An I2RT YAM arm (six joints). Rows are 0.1 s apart.
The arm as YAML. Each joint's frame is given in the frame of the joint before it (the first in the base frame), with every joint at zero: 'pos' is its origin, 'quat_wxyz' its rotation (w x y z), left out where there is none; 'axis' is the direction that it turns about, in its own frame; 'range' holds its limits. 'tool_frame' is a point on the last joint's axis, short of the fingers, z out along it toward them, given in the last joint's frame.
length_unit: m
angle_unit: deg
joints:
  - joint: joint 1
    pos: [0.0, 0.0, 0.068]
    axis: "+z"
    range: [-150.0, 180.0]
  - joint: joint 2
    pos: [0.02, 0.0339, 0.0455]
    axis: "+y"
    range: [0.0, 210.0]
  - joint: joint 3
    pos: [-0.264, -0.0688, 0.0]
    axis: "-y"
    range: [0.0, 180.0]
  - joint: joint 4
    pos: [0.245, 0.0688, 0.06]
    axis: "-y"
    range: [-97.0, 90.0]
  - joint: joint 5
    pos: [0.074, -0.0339, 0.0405]
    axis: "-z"
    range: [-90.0, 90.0]
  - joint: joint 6
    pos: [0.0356, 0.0, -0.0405]
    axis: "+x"
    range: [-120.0, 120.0]
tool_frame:
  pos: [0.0, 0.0, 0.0]
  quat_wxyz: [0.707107, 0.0, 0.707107, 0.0]
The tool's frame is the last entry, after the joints.
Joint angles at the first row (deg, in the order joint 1, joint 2, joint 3, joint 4, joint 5, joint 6):
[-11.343, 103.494, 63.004, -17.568, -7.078, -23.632]
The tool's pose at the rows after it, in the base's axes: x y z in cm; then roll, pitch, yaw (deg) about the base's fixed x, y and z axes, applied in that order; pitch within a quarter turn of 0, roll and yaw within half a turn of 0:
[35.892, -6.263, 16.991, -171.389, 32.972, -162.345]
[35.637, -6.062, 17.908, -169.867, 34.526, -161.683]
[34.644, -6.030, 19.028, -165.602, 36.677, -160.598]
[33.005, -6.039, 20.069, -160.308, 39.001, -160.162]
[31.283, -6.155, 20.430, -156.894, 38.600, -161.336]
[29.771, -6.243, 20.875, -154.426, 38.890, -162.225]
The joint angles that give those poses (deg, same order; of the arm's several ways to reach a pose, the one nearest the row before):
[-10.585, 102.527, 62.930, -17.102, -7.048, -23.577]
[-10.290, 100.641, 62.379, -16.446, -6.470, -23.390]
[-10.283, 96.830, 59.698, -14.015, -4.042, -23.464]
[-10.414, 91.687, 55.433, -10.775, -0.427, -23.050]
[-10.747, 87.565, 51.904, -10.404, 3.444, -22.611]
[-11.146, 83.694, 49.049, -10.259, 5.968, -22.239]

